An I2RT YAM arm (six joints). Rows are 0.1 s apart.
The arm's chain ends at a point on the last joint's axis. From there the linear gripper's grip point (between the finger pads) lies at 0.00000 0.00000 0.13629 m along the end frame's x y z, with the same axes.
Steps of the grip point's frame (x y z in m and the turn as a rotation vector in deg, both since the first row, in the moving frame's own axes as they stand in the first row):
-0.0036 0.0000 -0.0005 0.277 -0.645 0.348
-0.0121 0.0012 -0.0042 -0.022 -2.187 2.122
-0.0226 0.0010 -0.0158 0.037 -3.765 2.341
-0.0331 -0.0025 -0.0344 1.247 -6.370 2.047
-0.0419 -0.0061 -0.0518 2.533 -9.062 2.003
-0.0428 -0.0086 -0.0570 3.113 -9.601 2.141
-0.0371 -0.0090 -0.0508 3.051 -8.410 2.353
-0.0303 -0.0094 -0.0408 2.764 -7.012 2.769
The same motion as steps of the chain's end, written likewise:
-0.0021 0.0007 -0.0005 0.277 -0.645 0.348
-0.0069 0.0012 -0.0041 -0.022 -2.187 2.122
-0.0137 0.0013 -0.0155 0.037 -3.765 2.341
-0.0180 0.0007 -0.0335 1.247 -6.370 2.047
-0.0206 0.0003 -0.0500 2.533 -9.062 2.003
-0.0202 -0.0008 -0.0549 3.113 -9.601 2.141
-0.0173 -0.0014 -0.0491 3.051 -8.410 2.353
-0.0138 -0.0024 -0.0396 2.764 -7.012 2.769

